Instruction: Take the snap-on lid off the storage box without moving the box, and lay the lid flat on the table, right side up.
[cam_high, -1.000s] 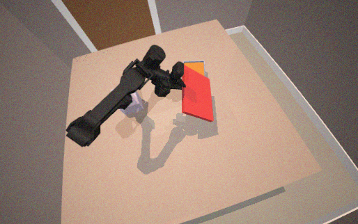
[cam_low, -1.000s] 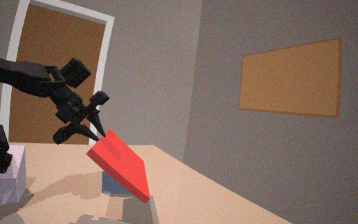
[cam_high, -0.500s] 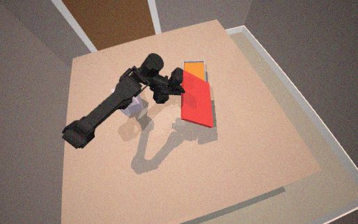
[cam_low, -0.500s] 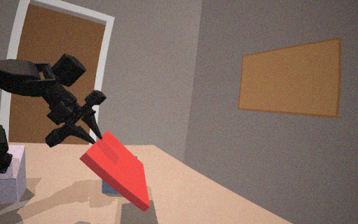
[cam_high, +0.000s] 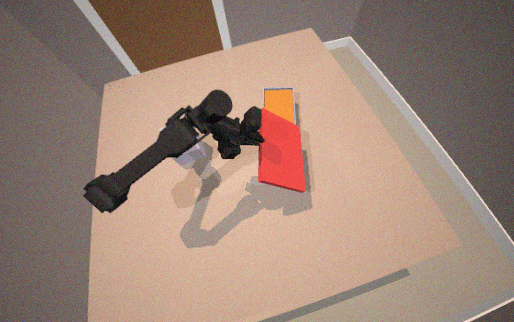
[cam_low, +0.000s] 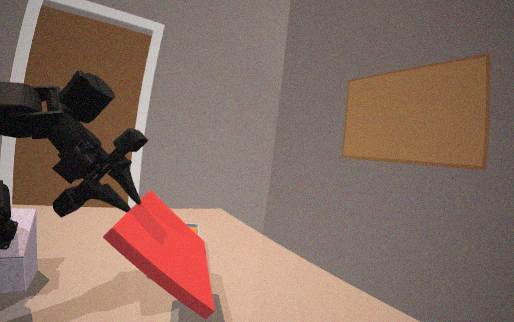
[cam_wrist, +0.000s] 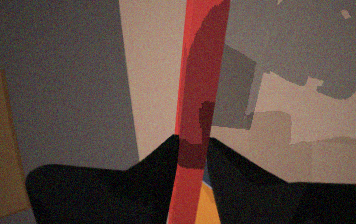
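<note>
Right now my gripper tip is 60 mm short of the red lid, 20 mm to the left of it and 50 mm above it. From my gripper tip the other things lie so: box 130 mm ahead, 240 mm to the left, 190 mm below.
</note>
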